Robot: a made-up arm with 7 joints.
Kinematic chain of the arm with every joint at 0, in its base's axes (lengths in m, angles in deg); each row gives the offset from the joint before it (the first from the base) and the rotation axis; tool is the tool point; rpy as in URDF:
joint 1: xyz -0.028 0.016 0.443 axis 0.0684 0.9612 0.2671
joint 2: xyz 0 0.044 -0.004 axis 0.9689 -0.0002 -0.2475
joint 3: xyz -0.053 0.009 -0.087 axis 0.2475 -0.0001 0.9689
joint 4: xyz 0.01 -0.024 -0.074 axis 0.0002 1 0
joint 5: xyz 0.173 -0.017 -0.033 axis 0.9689 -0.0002 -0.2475
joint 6: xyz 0.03 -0.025 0.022 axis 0.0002 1 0
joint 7: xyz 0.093 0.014 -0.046 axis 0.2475 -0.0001 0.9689
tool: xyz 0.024 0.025 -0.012 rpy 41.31 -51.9 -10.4
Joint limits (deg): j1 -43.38..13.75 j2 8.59..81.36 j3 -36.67..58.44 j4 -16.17..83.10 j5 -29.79..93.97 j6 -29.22..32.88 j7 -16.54..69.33
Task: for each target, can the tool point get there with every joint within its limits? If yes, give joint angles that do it. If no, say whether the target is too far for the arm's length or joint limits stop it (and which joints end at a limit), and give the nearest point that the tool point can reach.
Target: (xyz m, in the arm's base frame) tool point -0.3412 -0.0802 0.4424
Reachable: no: joint limits stop it (at a limit: joint 1, joint 2, joint 3, joint 4, joint 5, joint 6, joint 7) | nearest point -0.2635 0.0800 0.0781 | short by 0.405 m
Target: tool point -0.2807 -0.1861 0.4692
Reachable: no: joint limits stop it (at a limit: joint 1, joint 2, joint 3, joint 4, joint 6) | nearest point 0.1088 -0.2001 0.4538 | short by 0.390 m
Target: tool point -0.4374 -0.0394 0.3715
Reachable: no: joint limits stop it (at a limit: joint 1, joint 2, joint 3, joint 4, joint 5, joint 6, joint 7) | nearest point -0.2635 0.0800 0.0781 | short by 0.361 m
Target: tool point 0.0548 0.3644 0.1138
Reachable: yes | joints -8.01 51.60 -25.16 67.39 52.78 20.26 27.96
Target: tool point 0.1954 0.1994 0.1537
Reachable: yes | joints -0.75 34.59 -2.38 25.30 -17.01 -17.07 52.95
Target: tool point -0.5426 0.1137 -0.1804
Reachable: no: too far | nearest point -0.2978 0.0992 0.0073 | short by 0.309 m
